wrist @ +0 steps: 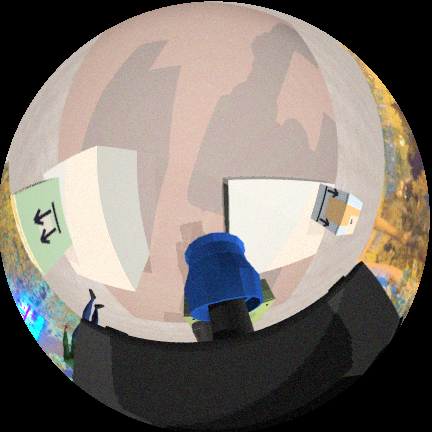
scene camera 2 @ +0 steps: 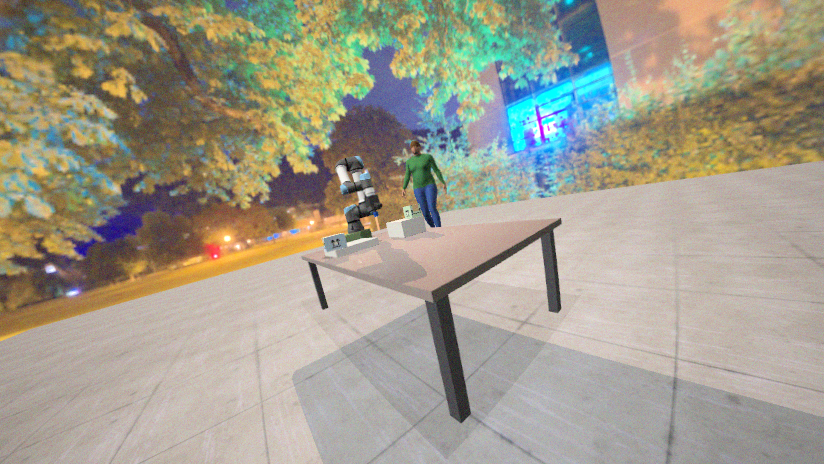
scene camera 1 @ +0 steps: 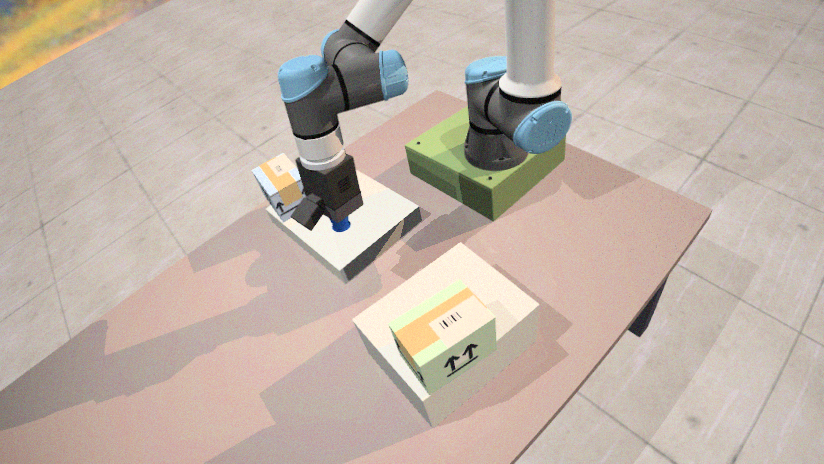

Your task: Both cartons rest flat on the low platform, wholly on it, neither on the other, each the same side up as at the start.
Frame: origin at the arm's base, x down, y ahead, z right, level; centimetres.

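Seen in the pictures: hand, tool point: (wrist: pixel 215 256) (scene camera 2: pixel 376 216) (scene camera 1: pixel 341 225); arm's base, link origin: (scene camera 2: pixel 356 231) (scene camera 1: pixel 496 151).
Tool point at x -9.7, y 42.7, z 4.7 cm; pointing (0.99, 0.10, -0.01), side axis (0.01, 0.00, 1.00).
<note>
Pixels of each thing's top centre, then the offset from my tool point to it. Level surfaces: height alone.
- low platform, top centre: (scene camera 1: pixel 337 207) (wrist: pixel 292 230) (scene camera 2: pixel 350 243) dx +14.4, dy -11.0, dz +19.5 cm
- blue-white carton, top centre: (scene camera 1: pixel 276 173) (wrist: pixel 351 216) (scene camera 2: pixel 332 235) dx +5.3, dy -5.8, dz +33.1 cm
- green carton, top centre: (scene camera 1: pixel 440 320) (scene camera 2: pixel 410 205) dx -2.4, dy +6.1, dz -29.3 cm
- taller pale block, top centre: (scene camera 1: pixel 443 312) (wrist: pixel 74 233) (scene camera 2: pixel 404 219) dx +7.2, dy +0.6, dz -24.0 cm
- brown table, surface height: dx +19.2 cm
The low platform (scene camera 1: pixel 345 253) (scene camera 2: pixel 363 246) (wrist: pixel 270 215) is a thin pale slab on the table. A blue-white carton (scene camera 1: pixel 280 183) (scene camera 2: pixel 334 242) (wrist: pixel 340 210) with orange tape stands upright at its outer end, arrows up; whether it overhangs the edge I cannot tell. A green carton (scene camera 1: pixel 449 340) (scene camera 2: pixel 407 212) (wrist: pixel 42 225) with orange tape stands upright on the taller pale block (scene camera 1: pixel 461 265) (scene camera 2: pixel 406 228) (wrist: pixel 82 215), arrows up. My suction gripper (scene camera 1: pixel 341 224) (scene camera 2: pixel 375 213) (wrist: pixel 216 241) is open, holding nothing. It hangs in the air near the low platform, apart from both cartons.
The green base block (scene camera 1: pixel 438 167) under the arm stands behind the two platforms. The brown table (scene camera 1: pixel 622 230) (scene camera 2: pixel 484 247) carries everything. A person (scene camera 2: pixel 424 178) in a green top stands beyond the table in scene camera 2.
</note>
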